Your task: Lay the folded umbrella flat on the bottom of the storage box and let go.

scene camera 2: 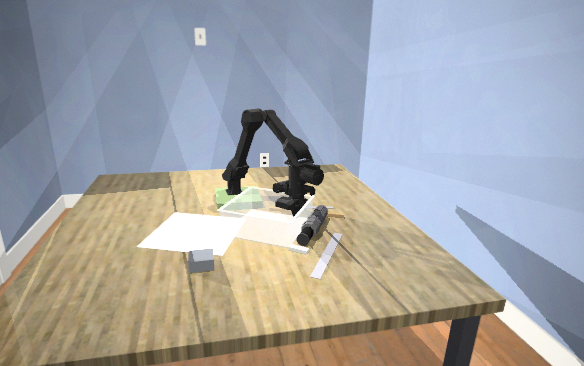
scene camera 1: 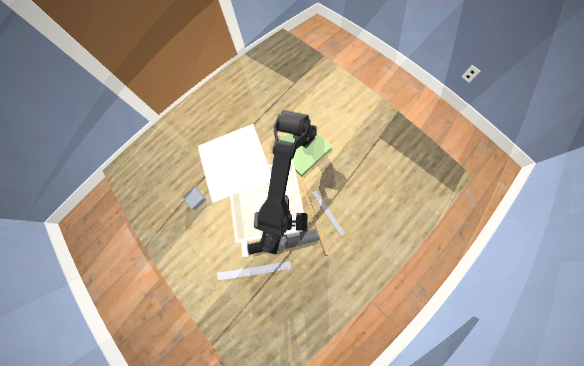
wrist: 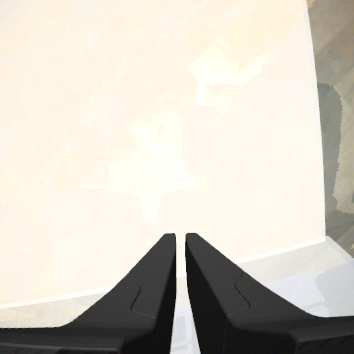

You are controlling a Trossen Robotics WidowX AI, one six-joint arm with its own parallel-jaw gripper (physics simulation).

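Pixels of known places: gripper, between the fingertips: (scene camera 2: 295,218) (wrist: 179,243); arm's base, origin of its link: (scene camera 2: 234,191).
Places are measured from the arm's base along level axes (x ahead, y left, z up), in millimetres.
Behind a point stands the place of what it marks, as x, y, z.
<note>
The folded umbrella (scene camera 1: 303,240) {332, 263, 15} (scene camera 2: 315,224) {433, 195, 15}, grey with a black handle, lies outside the storage box, along the wall on the far side from the arm's base. The storage box (scene camera 1: 238,220) {436, 24, 24} (scene camera 2: 270,232) {445, 29, 15} (wrist: 120,220) {350, 142, -29} is see-through with white edges; its bottom looks pale and bare in the wrist view. My gripper (scene camera 2: 296,212) {330, 161, -1} (wrist: 179,243) {330, 161, -1} points down over the box near that wall. Its fingers are shut with a thin empty gap between them. In scene camera 1 the arm hides the fingertips and part of the box. The umbrella does not show clearly in the wrist view.
A white square sheet (scene camera 1: 232,162) {277, -192, -32} (scene camera 2: 187,232) {270, -223, -32} lies beside the box. A grey block (scene camera 1: 194,198) {500, -193, 3} (scene camera 2: 201,261) {537, -206, 1}, a pale strip (scene camera 1: 254,270) {548, 191, -31} (scene camera 2: 327,255) {567, 181, -31}, a second strip (scene camera 1: 329,213) {182, 276, -31} and a thin orange stick (scene camera 1: 315,217) {232, 242, -21} (scene camera 2: 336,216) {306, 341, -29} lie around. The arm stands on a green base (scene camera 1: 316,152) {19, 77, 0} (scene camera 2: 226,201) {100, -52, 0}.
</note>
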